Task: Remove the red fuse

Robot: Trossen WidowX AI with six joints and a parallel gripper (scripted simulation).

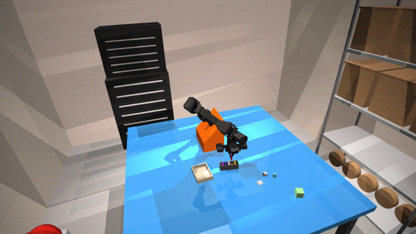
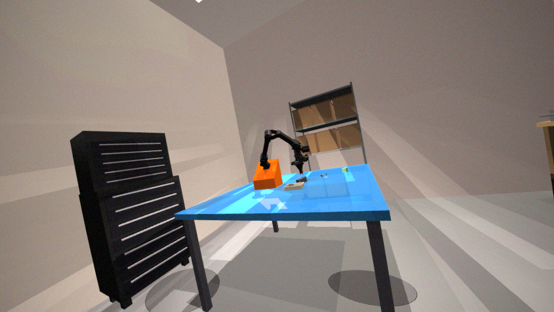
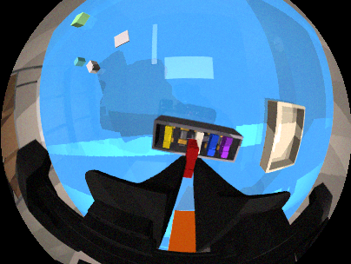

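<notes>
Now: the tan tray 200 mm to the right of my gripper tip and 90 mm below it. The rest, counted from my gripper tip: grey tile (170 mm ahead, 120 mm to the left, 90 mm below); then red fuse (10 mm below); then green cube (320 mm ahead, 290 mm to the left, 80 mm below).
</notes>
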